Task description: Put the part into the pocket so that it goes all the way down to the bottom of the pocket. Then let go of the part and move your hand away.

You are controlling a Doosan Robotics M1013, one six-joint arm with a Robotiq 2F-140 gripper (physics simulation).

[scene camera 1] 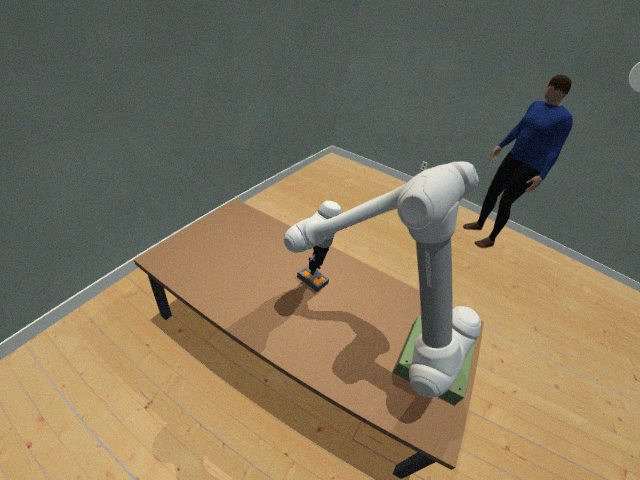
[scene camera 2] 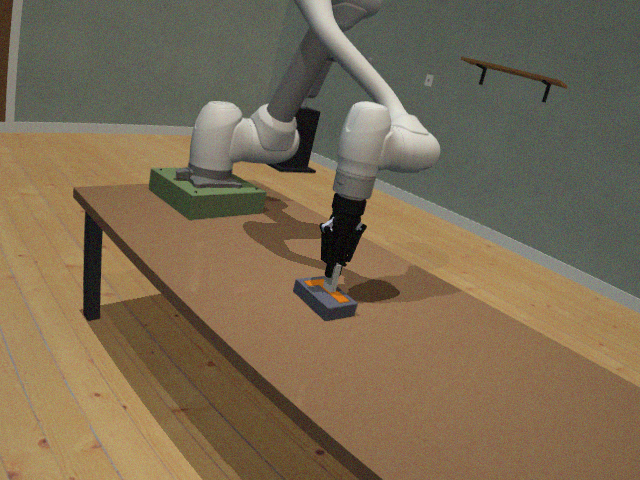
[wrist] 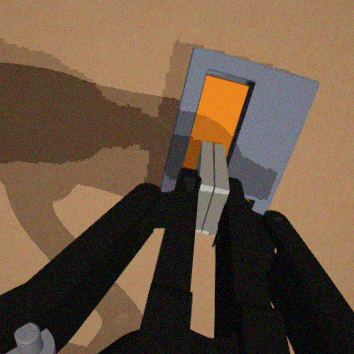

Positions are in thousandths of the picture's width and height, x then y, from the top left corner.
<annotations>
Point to a grey-blue pocket block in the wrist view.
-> At 781, 295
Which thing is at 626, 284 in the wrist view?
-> An orange L-shaped part.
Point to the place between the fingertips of the gripper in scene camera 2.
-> At 515, 603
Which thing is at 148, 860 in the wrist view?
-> The gripper.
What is the gripper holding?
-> An orange L-shaped part.
</annotations>
